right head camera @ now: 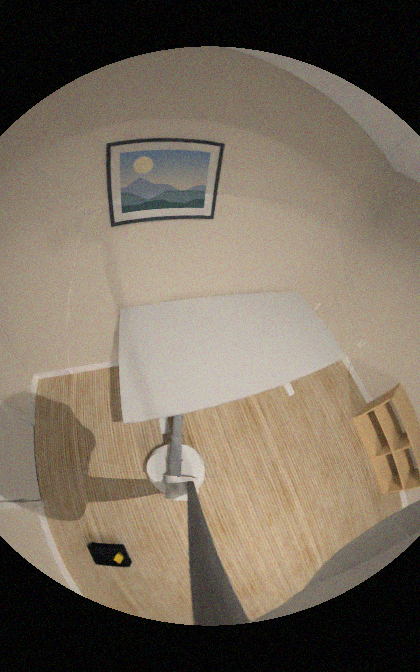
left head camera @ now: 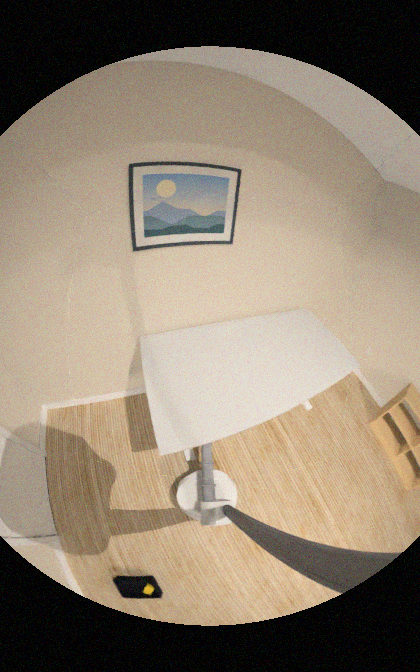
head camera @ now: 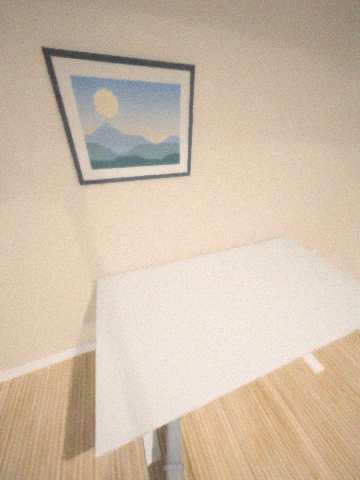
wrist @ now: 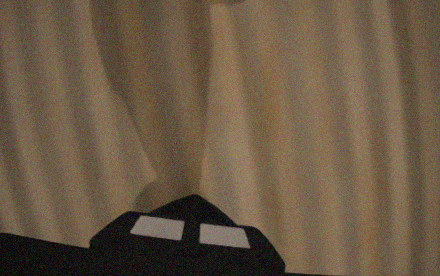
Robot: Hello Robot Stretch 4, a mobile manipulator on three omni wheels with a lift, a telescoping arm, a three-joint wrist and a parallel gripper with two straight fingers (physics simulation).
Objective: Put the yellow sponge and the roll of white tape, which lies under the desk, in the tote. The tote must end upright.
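Frame: origin at the robot's base, x right, y back, z down, level; centimetres.
Seen in the pictures: gripper, fingertip midpoint: (wrist: pixel 193 213).
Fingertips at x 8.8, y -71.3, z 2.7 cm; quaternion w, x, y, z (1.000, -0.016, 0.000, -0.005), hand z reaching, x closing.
A point is followed by its place in that frame.
The black tote (left head camera: pixel 120 580) (right head camera: pixel 93 546) stands upright on the floor at the lower left of both side head views. The yellow sponge (left head camera: pixel 148 589) (right head camera: pixel 118 557) lies in it. The white desk (head camera: pixel 225 310) {x 28.3, y -69.2, z -69.3 cm} (left head camera: pixel 240 375) (right head camera: pixel 220 345) hides the floor under it in the head views. My gripper (wrist: pixel 193 213) {x 8.7, y -71.3, z 2.7 cm} is shut, its dark fingertips together low over the wood floor in the wrist view, with no thing seen between them. The roll of white tape does not show in any view; the fingers hide the floor beneath them. A rounded shadow lies just left of the fingertips.
My grey arm (head camera: pixel 173 450) {x 0.0, y -27.8, z -30.9 cm} (left head camera: pixel 207 470) (right head camera: pixel 174 445) reaches under the desk's near left part. A white desk foot (head camera: pixel 314 363) (left head camera: pixel 307 404) (right head camera: pixel 289 389) sticks out at the front right. A wooden shelf unit (left head camera: pixel 382 422) (right head camera: pixel 366 413) stands at the right. A framed picture hangs on the wall.
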